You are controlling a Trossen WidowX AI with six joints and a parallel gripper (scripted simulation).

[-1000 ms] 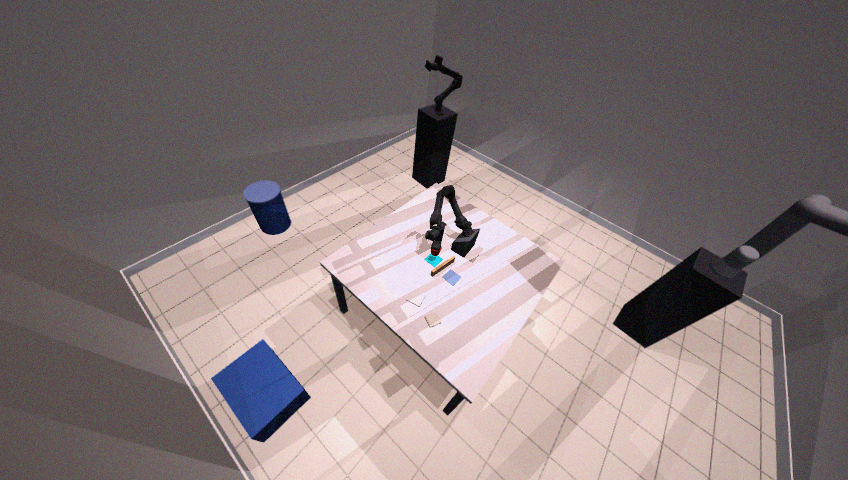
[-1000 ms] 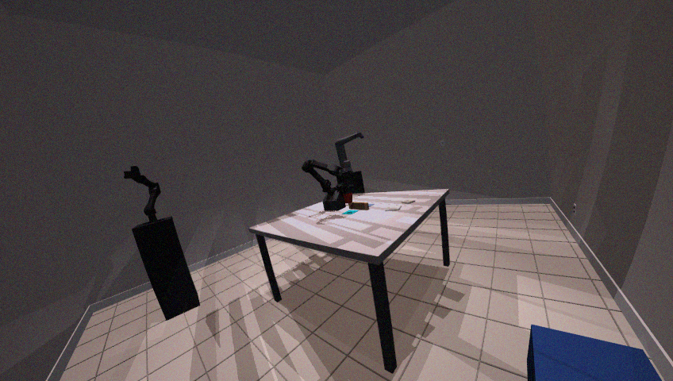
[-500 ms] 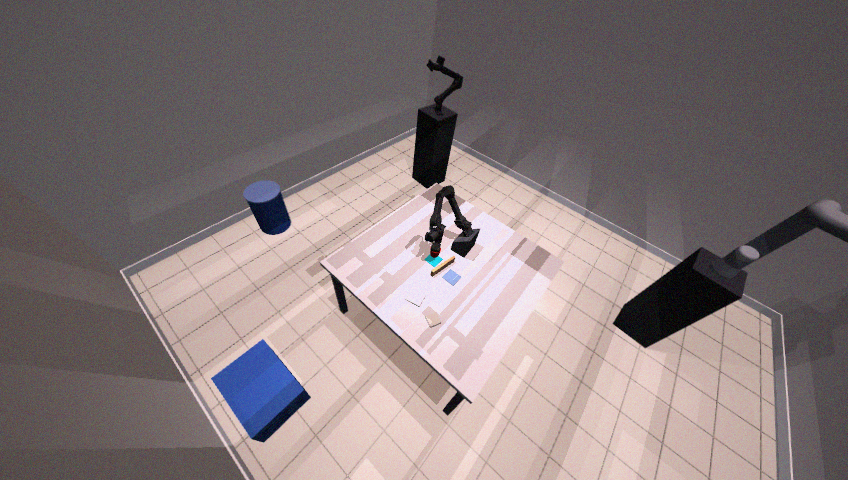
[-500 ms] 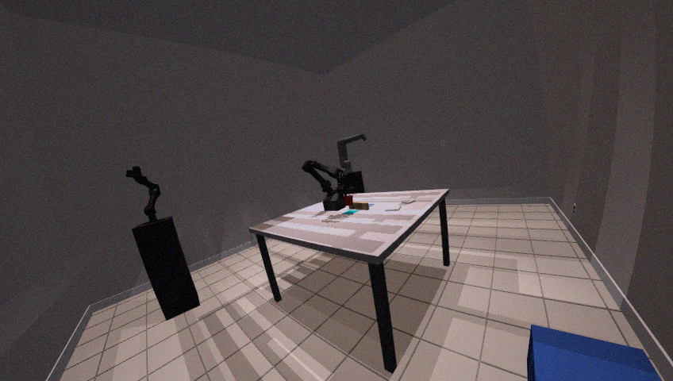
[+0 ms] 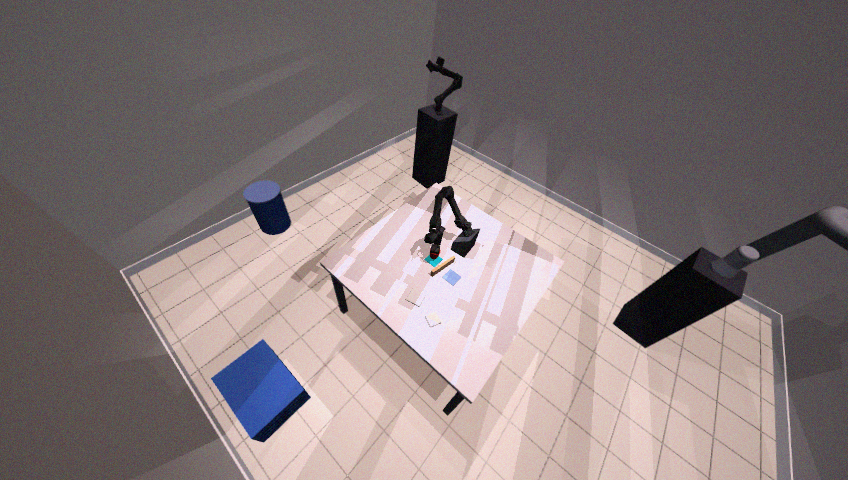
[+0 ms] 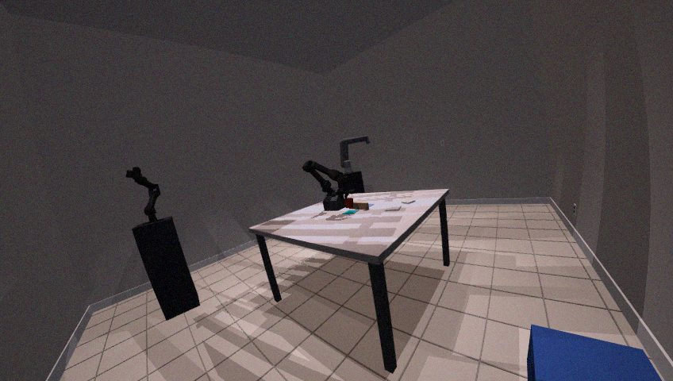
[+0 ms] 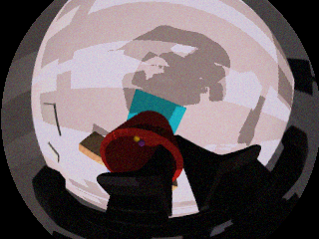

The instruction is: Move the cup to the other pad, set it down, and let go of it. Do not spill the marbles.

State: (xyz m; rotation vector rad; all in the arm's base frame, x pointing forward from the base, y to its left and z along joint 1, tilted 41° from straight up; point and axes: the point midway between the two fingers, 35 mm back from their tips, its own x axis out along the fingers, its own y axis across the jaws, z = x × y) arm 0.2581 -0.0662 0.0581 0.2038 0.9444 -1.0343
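My gripper tip is 9 cm above the cyan pad, 2 cm to the right of it and 2 cm short of it. From my gripper tip the other things lie so: brown wooden bar (12 cm to the left, 6 cm below, 2 cm ahead); red cup (3 cm ahead, 2 cm to the left).
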